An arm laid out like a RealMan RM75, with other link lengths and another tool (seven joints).
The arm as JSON. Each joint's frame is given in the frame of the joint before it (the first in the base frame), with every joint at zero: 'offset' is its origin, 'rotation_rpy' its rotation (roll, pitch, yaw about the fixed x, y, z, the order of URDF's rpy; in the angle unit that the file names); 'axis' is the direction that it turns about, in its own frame. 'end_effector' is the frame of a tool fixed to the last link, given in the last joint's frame.
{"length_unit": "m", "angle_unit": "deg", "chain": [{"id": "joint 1", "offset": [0.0, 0.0, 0.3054], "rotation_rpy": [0.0, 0.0, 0.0], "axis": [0.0, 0.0, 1.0]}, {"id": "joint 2", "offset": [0.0, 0.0, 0.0], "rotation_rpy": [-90.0, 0.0, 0.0], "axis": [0.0, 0.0, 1.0]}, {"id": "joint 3", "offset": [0.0, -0.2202, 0.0], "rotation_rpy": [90.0, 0.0, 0.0], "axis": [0.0, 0.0, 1.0]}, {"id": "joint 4", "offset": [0.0, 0.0, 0.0], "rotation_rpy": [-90.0, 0.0, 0.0], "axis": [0.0, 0.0, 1.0]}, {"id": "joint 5", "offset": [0.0, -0.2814, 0.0], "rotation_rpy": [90.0, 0.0, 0.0], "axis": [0.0, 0.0, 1.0]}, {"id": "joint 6", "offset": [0.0, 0.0, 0.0], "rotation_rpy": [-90.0, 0.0, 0.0], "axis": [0.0, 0.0, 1.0]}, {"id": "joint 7", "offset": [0.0, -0.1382, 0.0], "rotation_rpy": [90.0, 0.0, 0.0], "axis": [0.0, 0.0, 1.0]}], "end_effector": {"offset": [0.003, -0.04, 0.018], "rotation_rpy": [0.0, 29.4, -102.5]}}
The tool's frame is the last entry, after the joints.
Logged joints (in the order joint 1, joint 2, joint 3, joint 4, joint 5, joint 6, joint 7), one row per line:
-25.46 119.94 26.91 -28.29 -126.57 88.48 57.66
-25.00 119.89 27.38 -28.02 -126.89 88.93 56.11
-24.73 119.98 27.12 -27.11 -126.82 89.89 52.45
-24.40 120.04 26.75 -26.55 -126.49 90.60 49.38
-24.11 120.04 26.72 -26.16 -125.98 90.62 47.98
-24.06 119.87 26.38 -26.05 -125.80 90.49 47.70
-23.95 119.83 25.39 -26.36 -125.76 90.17 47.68
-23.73 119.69 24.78 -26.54 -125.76 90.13 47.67
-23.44 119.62 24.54 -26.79 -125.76 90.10 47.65
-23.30 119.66 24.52 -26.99 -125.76 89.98 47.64
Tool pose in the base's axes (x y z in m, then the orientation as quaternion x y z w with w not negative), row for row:
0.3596 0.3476 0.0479 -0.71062 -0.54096 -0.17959 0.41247
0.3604 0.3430 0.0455 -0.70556 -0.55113 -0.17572 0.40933
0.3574 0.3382 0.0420 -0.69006 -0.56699 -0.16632 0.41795
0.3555 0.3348 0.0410 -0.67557 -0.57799 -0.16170 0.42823
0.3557 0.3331 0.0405 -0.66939 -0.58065 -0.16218 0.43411
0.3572 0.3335 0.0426 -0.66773 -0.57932 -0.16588 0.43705
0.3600 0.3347 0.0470 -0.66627 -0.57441 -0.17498 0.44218
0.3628 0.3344 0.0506 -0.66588 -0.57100 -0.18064 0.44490
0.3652 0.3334 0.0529 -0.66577 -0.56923 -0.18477 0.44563
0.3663 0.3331 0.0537 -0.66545 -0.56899 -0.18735 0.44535
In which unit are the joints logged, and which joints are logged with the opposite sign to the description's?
The joints are logged in degrees. Opposite sign: joint 1, joint 3, joint 6.
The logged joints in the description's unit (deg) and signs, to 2 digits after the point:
25.46 119.94 -26.91 -28.29 -126.57 -88.48 57.66
25.00 119.89 -27.38 -28.02 -126.89 -88.93 56.11
24.73 119.98 -27.12 -27.11 -126.82 -89.89 52.45
24.40 120.04 -26.75 -26.55 -126.49 -90.60 49.38
24.11 120.04 -26.72 -26.16 -125.98 -90.62 47.98
24.06 119.87 -26.38 -26.05 -125.80 -90.49 47.70
23.95 119.83 -25.39 -26.36 -125.76 -90.17 47.68
23.73 119.69 -24.78 -26.54 -125.76 -90.13 47.67
23.44 119.62 -24.54 -26.79 -125.76 -90.10 47.65
23.30 119.66 -24.52 -26.99 -125.76 -89.98 47.64

